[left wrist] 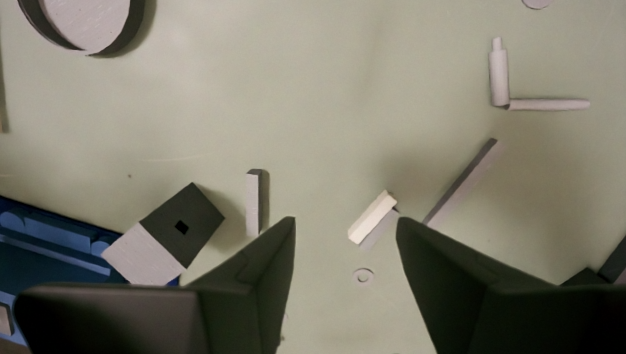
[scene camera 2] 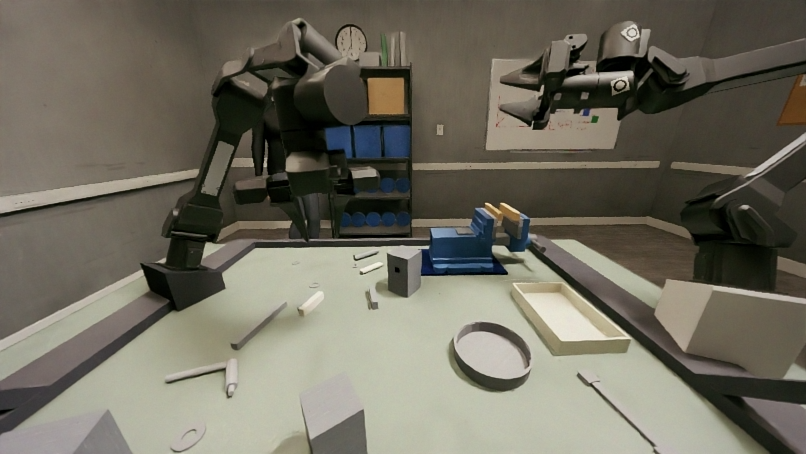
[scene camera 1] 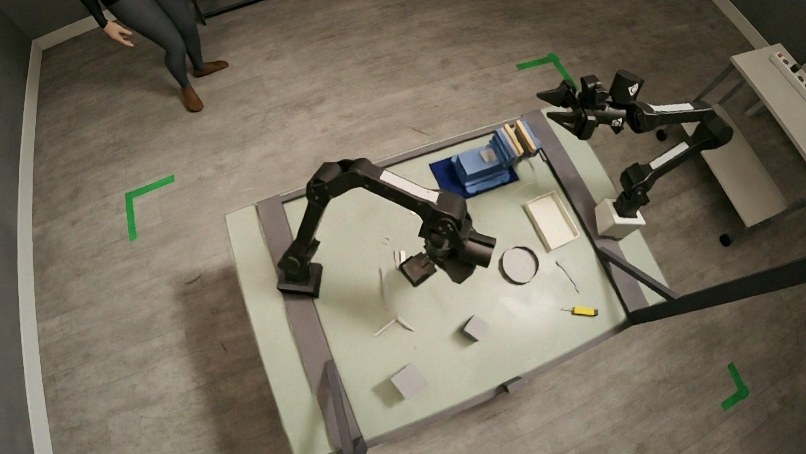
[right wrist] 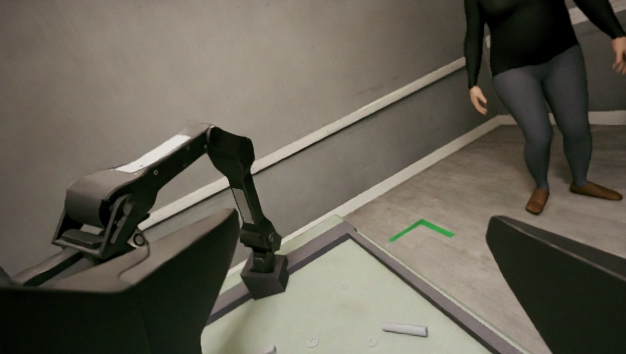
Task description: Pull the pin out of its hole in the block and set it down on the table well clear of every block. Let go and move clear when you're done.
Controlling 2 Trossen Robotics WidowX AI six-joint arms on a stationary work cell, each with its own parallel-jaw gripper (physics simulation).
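Places are measured from the left arm's base along level axes (x ahead, y left, z up), in centimetres.
Pixels of known places: left gripper, fingertip midpoint: (left wrist: 345, 227) (scene camera 2: 322, 239); right gripper, fingertip midpoint: (scene camera 2: 499, 94) (scene camera 1: 541, 104) (right wrist: 361, 223); left arm's base, link origin: (scene camera 2: 182, 267) (scene camera 1: 298, 275) (right wrist: 263, 264); right arm's base, link origin: (scene camera 1: 624, 210).
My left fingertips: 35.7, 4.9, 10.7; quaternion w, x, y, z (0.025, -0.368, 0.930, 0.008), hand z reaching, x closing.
For each thing: its top centre in the pictures, then the offset to it from my left fingertips, as dx, dy, dz.
- grey block with a square hole, top centre: (left wrist: 142, 262) (scene camera 2: 404, 251) +5.8, +17.1, -8.1
- short grey square pin, top centre: (left wrist: 252, 206) (scene camera 2: 373, 292) +1.6, +10.7, -15.3
- cream square pin, top centre: (left wrist: 372, 220) (scene camera 2: 311, 299) -8.1, +3.3, -15.5
- long grey bar, top centre: (left wrist: 459, 194) (scene camera 2: 262, 319) (scene camera 1: 385, 287) -12.3, -4.6, -15.9
- round dish, top centre: (scene camera 2: 492, 345) (scene camera 1: 521, 263) +25.8, +5.7, -14.8
- cream tray, top centre: (scene camera 2: 562, 306) (scene camera 1: 553, 218) +36.0, +20.3, -14.4
- yellow-handled tool, top centre: (scene camera 1: 580, 310) +44.1, -6.7, -15.3
The grey block with a square hole (scene camera 2: 404, 271) (left wrist: 182, 227) stands near the blue vise; its hole looks dark and empty. A short grey square pin (scene camera 2: 372, 297) (left wrist: 253, 202) lies on the table beside it, apart from it. A cream square pin (scene camera 2: 310, 303) (left wrist: 372, 217) lies farther from the block. I cannot tell which of them is the task's pin. My left gripper (left wrist: 345, 227) is part open and empty, pointing down high above the table between these pins and partly over the cream one. My right gripper (scene camera 1: 544, 105) (scene camera 2: 501, 93) (right wrist: 361, 223) is wide open and empty, raised high at the right.
Grey blocks (scene camera 1: 475, 328) (scene camera 1: 408, 381) stand near the front edge. A long grey bar (scene camera 2: 259, 325) (left wrist: 460, 182) and an L-shaped pair of rods lie at left. A round dish (scene camera 1: 535, 269) (scene camera 2: 490, 380), cream tray (scene camera 1: 568, 243) (scene camera 2: 592, 345), yellow-handled tool (scene camera 1: 584, 311) and vise (scene camera 1: 482, 169) (scene camera 2: 459, 248) are at right.
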